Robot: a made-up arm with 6 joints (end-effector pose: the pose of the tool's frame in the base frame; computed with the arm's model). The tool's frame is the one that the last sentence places. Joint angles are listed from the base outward.
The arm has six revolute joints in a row. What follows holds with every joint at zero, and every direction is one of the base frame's. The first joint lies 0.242 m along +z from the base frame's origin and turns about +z. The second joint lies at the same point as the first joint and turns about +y. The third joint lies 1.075 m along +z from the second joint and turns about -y. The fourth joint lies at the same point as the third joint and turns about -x. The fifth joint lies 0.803 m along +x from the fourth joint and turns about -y. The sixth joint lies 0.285 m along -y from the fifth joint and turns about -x. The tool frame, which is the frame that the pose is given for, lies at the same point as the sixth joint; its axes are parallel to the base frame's.
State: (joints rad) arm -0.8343 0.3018 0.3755 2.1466 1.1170 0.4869
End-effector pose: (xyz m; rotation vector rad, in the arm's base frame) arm 0.8557 -0.7127 1.5659 -2.3845 0.0110 0.6507
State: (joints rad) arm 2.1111 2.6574 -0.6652 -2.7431 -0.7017 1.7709
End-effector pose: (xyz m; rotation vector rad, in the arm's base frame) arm -0.0866 -0.3663 -0.4561 -1.5327 1.5017 -0.2540
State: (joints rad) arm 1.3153 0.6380 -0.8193 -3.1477 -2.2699 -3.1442
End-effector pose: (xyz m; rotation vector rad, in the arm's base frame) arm -0.0905 0.7812 0.3079 0.5328 -0.6887 1.2329
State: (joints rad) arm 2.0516 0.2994 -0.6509 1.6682 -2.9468 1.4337
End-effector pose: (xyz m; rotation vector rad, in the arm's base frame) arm -0.4939 0.8869 0.7808 2.3268 -0.9497 1.1731
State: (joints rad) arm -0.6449 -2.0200 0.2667 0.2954 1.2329 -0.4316
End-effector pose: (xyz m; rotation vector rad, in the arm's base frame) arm -1.4090 0.7186 0.3266 1.3611 2.5465 -0.5241
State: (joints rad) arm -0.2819 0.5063 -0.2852 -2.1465 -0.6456 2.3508
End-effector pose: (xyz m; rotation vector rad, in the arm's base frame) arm 0.9226 -0.1057 0.4429 0.0631 0.3580 0.2613
